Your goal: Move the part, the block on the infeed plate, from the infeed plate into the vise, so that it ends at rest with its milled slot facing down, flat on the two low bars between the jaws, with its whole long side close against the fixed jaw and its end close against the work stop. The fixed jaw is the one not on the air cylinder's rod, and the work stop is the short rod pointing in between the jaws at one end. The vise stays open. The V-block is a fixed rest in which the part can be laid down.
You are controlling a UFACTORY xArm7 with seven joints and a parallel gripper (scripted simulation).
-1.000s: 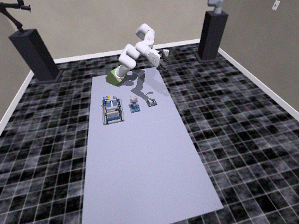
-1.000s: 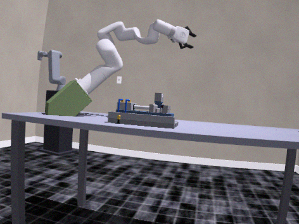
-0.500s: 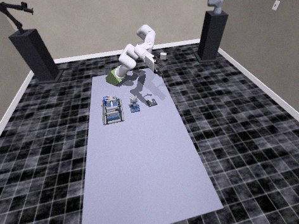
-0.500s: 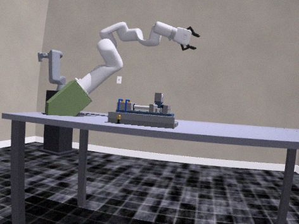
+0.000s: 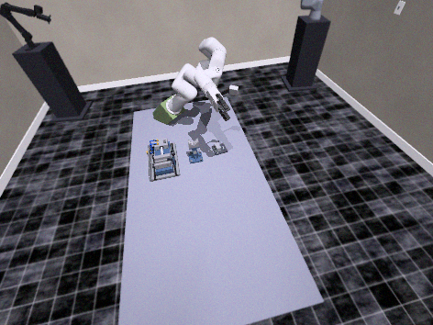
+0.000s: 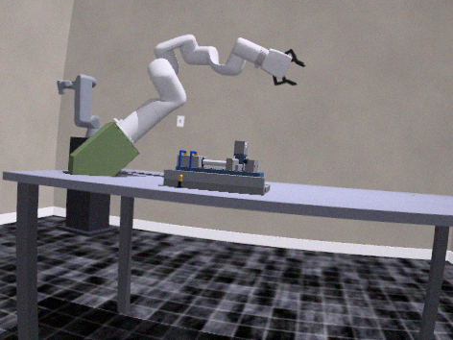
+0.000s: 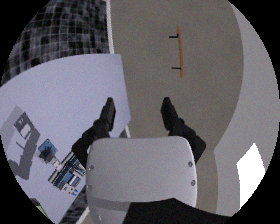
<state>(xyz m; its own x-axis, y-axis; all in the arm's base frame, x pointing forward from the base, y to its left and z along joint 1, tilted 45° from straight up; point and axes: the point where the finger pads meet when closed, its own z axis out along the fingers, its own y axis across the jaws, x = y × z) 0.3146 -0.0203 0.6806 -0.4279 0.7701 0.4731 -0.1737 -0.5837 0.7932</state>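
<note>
My hand is 210 mm past the part, 40 mm to the left of it and 440 mm above it. The rest, counted from my hand: air cylinder 240 mm behind, 430 mm to the right, 390 mm below; then blue vise bed 140 mm behind, 420 mm to the right, 430 mm below.
</note>
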